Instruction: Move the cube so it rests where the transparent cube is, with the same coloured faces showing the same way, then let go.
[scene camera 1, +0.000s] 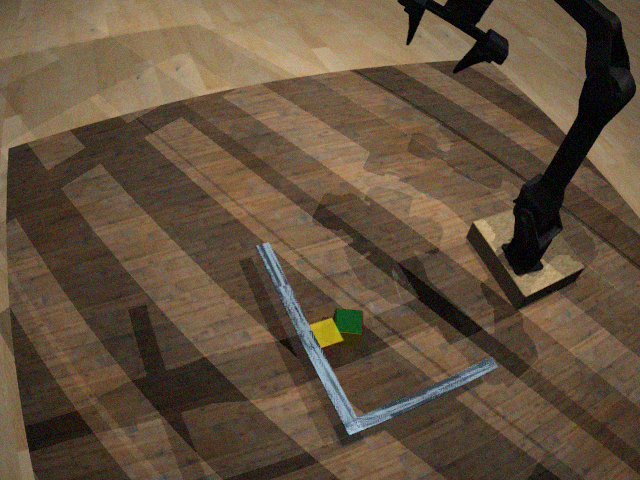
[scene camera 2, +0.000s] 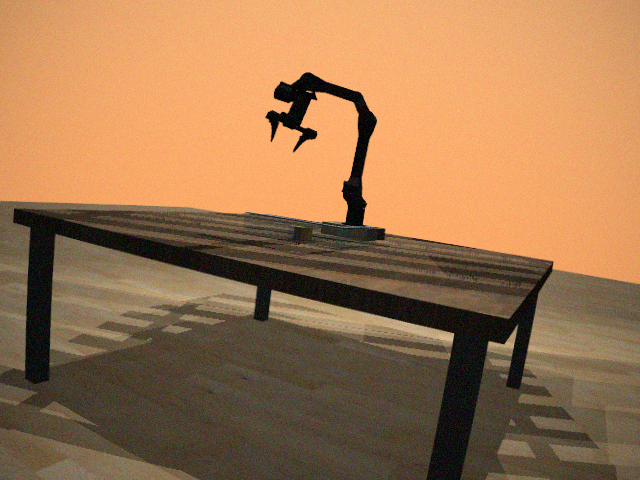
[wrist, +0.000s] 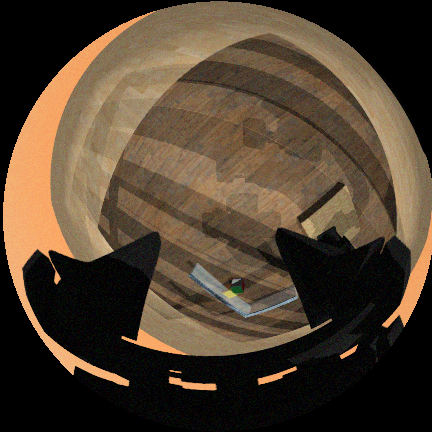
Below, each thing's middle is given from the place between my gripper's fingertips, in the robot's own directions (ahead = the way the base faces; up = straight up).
Labels:
Right now my hand is 310 mm to the right of the transparent cube (scene camera 1: 328, 336), 260 mm above it and 240 mm short of it. The rest, counted from my hand: grey L-shaped rail (scene camera 2: 328, 236) (300 mm to the left, 250 mm below, 160 mm ahead).

